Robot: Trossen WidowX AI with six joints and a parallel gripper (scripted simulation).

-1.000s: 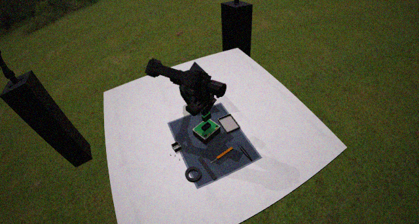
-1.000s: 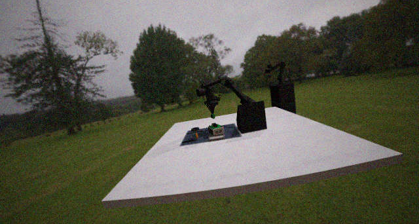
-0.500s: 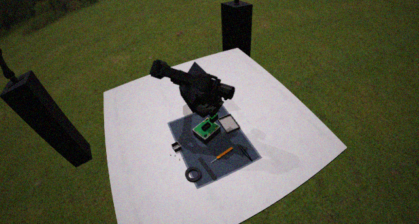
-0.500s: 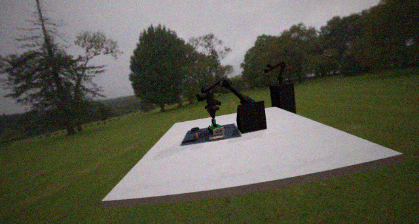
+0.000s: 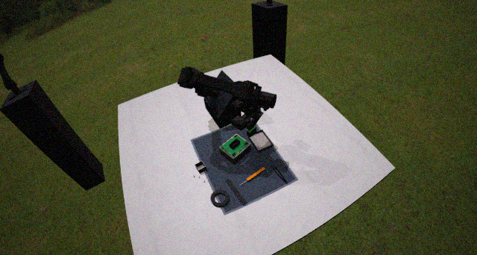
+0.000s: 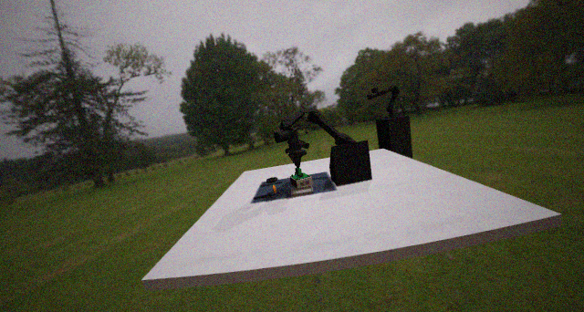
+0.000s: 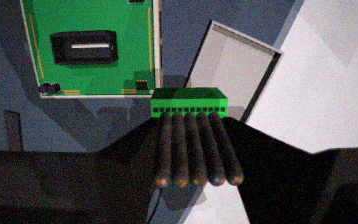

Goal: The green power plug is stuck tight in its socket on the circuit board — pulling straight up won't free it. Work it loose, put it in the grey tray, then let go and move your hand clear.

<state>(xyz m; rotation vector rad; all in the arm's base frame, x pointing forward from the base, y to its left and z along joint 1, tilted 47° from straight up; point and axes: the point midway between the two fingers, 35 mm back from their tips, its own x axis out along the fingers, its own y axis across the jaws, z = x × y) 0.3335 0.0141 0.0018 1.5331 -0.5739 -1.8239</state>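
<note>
My gripper tip is 14 cm above the grey tray, 5 cm to the right of it and 1 cm short of it. Also, from my gripper tip: green power plug 1 cm below; then dark bar 21 cm to the right, 17 cm ahead, 14 cm below; then dark blue mat 14 cm below, 9 cm to the right, 4 cm ahead.
</note>
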